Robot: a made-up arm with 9 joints. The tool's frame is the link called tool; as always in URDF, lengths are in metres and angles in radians. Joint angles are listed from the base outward. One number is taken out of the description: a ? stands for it. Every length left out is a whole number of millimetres.
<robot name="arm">
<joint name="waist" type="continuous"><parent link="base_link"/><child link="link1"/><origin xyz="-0.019 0 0.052" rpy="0 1.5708 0"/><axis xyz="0 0 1"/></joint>
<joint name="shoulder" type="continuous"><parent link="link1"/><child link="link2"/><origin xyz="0.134 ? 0" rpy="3.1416 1.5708 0"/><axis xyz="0 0 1"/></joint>
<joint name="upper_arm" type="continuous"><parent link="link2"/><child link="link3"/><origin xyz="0.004 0.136 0" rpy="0 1.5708 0"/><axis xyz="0 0 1"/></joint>
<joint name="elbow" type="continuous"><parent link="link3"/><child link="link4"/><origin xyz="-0.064 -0.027 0" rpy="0 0 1.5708"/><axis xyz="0 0 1"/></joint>
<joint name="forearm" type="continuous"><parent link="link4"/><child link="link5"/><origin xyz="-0.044 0.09 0" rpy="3.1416 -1.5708 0"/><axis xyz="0 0 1"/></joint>
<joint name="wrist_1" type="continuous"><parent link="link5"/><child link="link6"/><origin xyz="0.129 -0.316 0" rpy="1.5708 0 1.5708"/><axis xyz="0 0 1"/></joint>
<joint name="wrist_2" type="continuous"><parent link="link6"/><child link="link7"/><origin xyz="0.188 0.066 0" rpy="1.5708 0 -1.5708"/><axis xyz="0 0 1"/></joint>
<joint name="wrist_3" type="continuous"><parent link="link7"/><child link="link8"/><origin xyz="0.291 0.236 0" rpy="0 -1.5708 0"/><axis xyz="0 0 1"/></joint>
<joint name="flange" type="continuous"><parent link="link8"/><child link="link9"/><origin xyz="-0.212 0.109 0" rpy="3.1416 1.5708 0"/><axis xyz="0 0 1"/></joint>
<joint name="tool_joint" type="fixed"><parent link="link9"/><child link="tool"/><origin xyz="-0.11 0.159 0" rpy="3.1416 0 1.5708"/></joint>
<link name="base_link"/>
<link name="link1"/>
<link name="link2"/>
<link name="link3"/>
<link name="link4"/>
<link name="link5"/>
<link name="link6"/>
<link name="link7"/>
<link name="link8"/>
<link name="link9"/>
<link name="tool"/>
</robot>
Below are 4 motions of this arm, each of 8 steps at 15 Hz.
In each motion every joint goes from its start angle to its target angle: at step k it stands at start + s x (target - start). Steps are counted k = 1, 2, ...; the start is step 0. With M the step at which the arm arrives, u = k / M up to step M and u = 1 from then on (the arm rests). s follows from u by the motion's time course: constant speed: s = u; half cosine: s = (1 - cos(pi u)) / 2; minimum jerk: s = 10 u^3 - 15 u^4 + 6 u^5.
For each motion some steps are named. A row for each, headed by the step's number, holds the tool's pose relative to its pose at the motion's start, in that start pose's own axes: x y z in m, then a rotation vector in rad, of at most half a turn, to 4 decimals.
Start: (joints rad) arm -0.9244 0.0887 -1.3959 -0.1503 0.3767 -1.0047 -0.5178 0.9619 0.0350
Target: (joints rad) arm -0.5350 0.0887 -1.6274 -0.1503 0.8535 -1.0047 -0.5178 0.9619 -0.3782
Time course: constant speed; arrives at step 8
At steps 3, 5, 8:
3: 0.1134 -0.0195 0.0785 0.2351 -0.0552 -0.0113
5: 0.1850 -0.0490 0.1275 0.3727 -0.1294 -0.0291
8: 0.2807 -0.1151 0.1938 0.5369 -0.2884 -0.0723

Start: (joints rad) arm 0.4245 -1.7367 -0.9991 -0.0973 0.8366 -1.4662 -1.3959 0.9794 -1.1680
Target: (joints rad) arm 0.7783 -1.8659 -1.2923 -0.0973 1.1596 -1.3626 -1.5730 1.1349 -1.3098
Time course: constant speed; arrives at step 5
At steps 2, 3, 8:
2: 0.0325 -0.0467 0.0226 -0.1340 -0.1700 -0.0646
3: 0.0425 -0.0686 0.0366 -0.2083 -0.2540 -0.0970
8: 0.0506 -0.1074 0.0686 -0.3685 -0.4192 -0.1626

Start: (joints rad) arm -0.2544 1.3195 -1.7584 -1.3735 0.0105 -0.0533 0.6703 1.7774 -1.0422
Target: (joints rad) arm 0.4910 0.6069 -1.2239 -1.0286 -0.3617 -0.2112 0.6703 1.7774 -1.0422
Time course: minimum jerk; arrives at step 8
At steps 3, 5, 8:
3: 0.0169 -0.0918 -0.0269 0.3520 0.0047 -0.1068
5: 0.0179 -0.2325 -0.0342 0.8259 -0.0809 -0.2335
8: -0.0028 -0.3208 -0.0089 1.0316 -0.1823 -0.2756

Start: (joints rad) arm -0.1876 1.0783 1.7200 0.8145 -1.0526 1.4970 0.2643 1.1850 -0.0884
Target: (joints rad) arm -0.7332 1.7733 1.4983 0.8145 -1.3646 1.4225 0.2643 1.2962 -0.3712
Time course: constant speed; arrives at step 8
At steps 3, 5, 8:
3: 0.0178 0.1240 -0.0129 -0.1481 -0.0365 -0.0697
5: 0.0290 0.2019 -0.0389 -0.2729 -0.0860 -0.0971
8: 0.0428 0.3050 -0.1024 -0.4961 -0.1857 -0.0994

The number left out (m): -0.085
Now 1 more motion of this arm.
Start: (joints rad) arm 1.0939 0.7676 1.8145 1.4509 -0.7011 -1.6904 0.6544 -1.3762 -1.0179
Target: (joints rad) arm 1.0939 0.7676 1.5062 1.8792 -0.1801 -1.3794 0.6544 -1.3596 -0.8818
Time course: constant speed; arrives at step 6
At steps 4, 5, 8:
4: -0.2625 -0.1077 -0.2130 -0.1133 0.3947 -0.2546
5: -0.3403 -0.1353 -0.2463 -0.1522 0.4897 -0.3220
8: -0.4210 -0.1621 -0.2707 -0.1955 0.5829 -0.3903

